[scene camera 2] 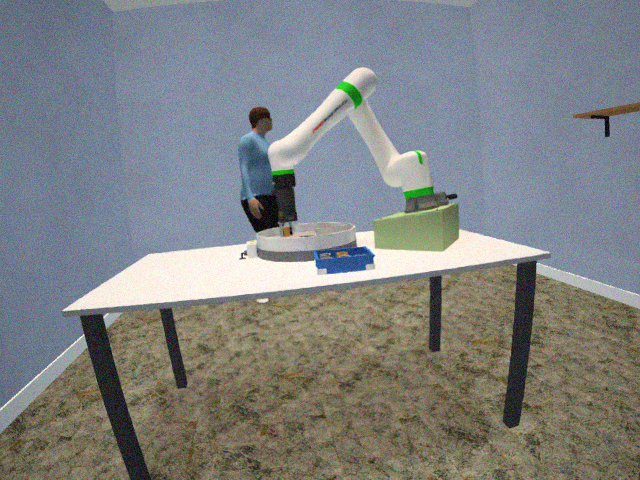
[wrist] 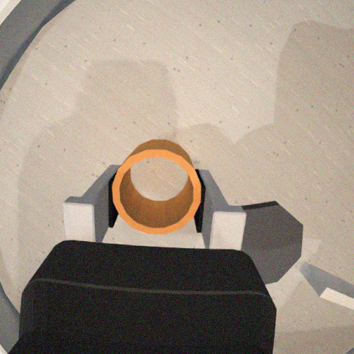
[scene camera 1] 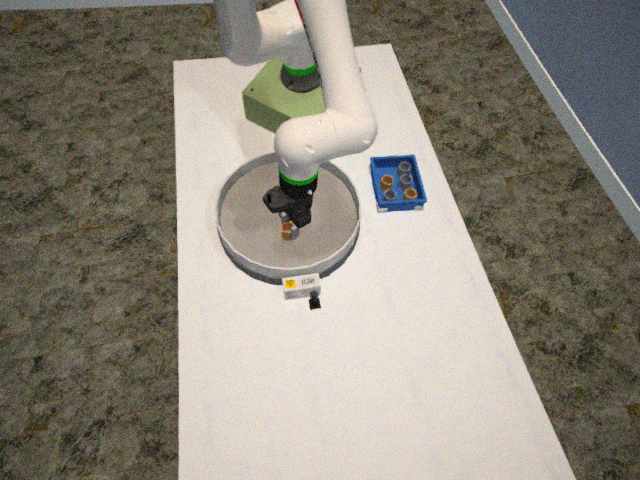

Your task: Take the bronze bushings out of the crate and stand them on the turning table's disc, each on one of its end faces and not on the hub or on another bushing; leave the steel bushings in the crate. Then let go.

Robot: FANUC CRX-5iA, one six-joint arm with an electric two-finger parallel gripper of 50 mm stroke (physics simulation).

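Places are measured from the arm's base along level axes (x ahead, y left, z up), in metres.
Pixels of known places: gripper, fingertip midpoint: [scene camera 2: 286, 236] [scene camera 1: 290, 232]; arm's base, origin of the base link: [scene camera 2: 422, 210] [scene camera 1: 302, 75].
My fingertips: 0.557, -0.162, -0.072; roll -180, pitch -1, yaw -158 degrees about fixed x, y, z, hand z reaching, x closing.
Observation:
For each thing: its middle in the pictures, then the offset to it from my fingertips, as dx, dy, dz. "*": a spot on its surface instead.
- disc, body centre: [scene camera 1: 289, 212] [scene camera 2: 306, 238] -0.081, +0.013, -0.018
- blue crate, body centre: [scene camera 1: 396, 183] [scene camera 2: 343, 260] -0.137, +0.374, -0.045
- white control box, surface spot: [scene camera 1: 301, 286] * +0.165, -0.004, -0.012
My gripper [scene camera 1: 289, 227] [scene camera 2: 286, 228] [wrist: 158, 185] is shut on a bronze bushing [scene camera 1: 287, 231] [scene camera 2: 286, 231] [wrist: 159, 227], held upright low over the disc [scene camera 1: 258, 206] [wrist: 225, 65] of the turning table; whether its lower end touches the disc I cannot tell. The dark hub [wrist: 275, 240] is right of the fingers in the wrist view. The blue crate [scene camera 1: 402, 205] [scene camera 2: 345, 265] holds two bronze bushings [scene camera 1: 386, 181] [scene camera 1: 409, 194] and three steel bushings [scene camera 1: 404, 167] [scene camera 1: 405, 180] [scene camera 1: 389, 195]. In scene camera 2 the crate's contents are partly hidden by its wall.
The turning table's raised rim [scene camera 1: 356, 227] [scene camera 2: 330, 236] surrounds the disc. A pale bar [wrist: 337, 297] is over the disc near the hub. A white control box [scene camera 1: 301, 286] [scene camera 2: 251, 248] is beside the rim. The green robot base block [scene camera 1: 273, 100] [scene camera 2: 413, 229] is behind. A person [scene camera 2: 254, 170] stands beyond the table.

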